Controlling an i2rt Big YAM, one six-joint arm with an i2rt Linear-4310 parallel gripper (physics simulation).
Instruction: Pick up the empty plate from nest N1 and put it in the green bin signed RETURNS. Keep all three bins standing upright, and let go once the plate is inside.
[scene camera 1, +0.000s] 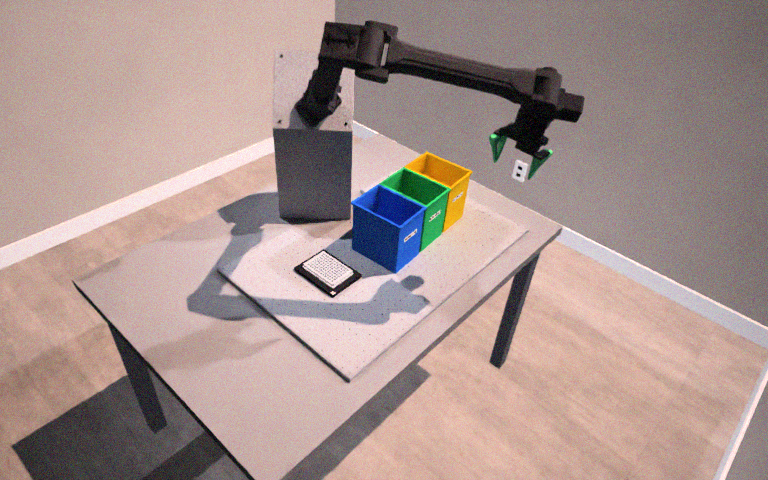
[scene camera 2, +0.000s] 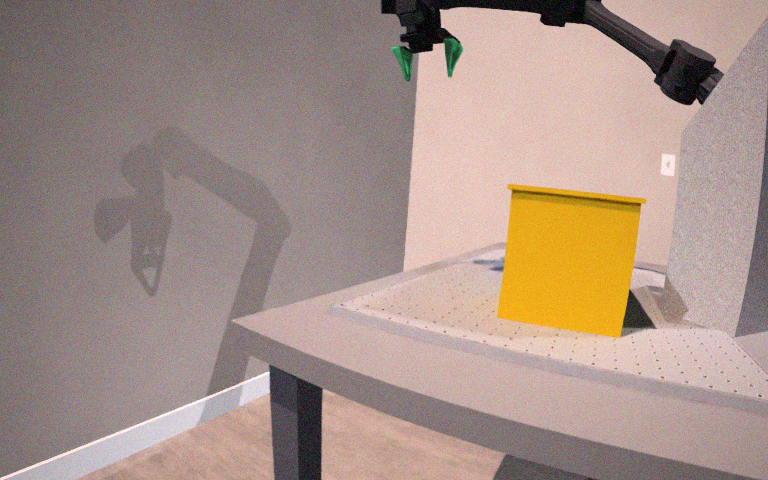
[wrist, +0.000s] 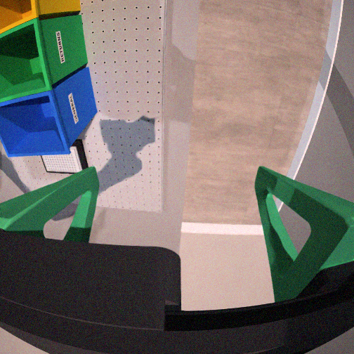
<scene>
The gripper shows in scene camera 1 (512, 170), in scene camera 2 and in the wrist view. The same spot on the gripper: (wrist: 128, 286) is (scene camera 2: 425, 36).
</scene>
